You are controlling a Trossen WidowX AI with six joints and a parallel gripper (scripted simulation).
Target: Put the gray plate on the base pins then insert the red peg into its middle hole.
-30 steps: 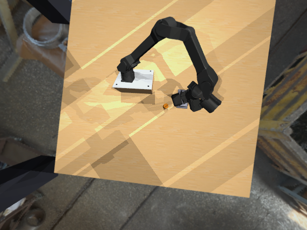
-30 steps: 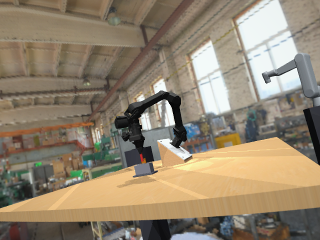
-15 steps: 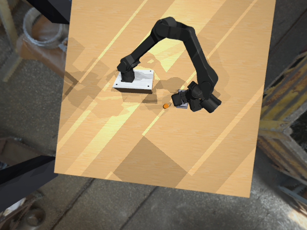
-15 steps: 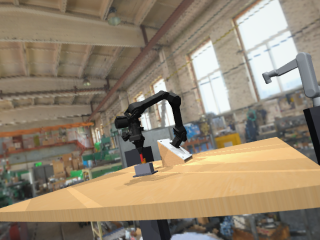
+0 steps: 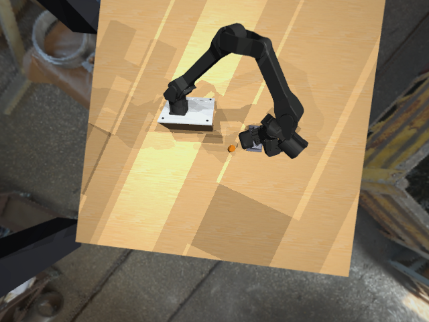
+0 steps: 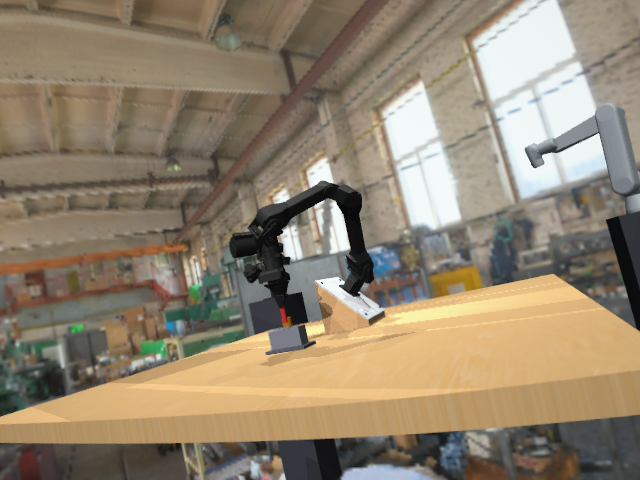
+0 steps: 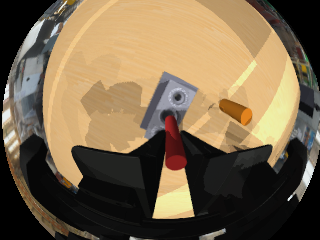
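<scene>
My gripper tip is 7 cm above the gray plate. The rest, counted from my gripper tip: dark flat base: 11 cm below; then red peg: right at my gripper tip; then orange peg: 11 cm behind, 6 cm to the right, 7 cm below.
</scene>
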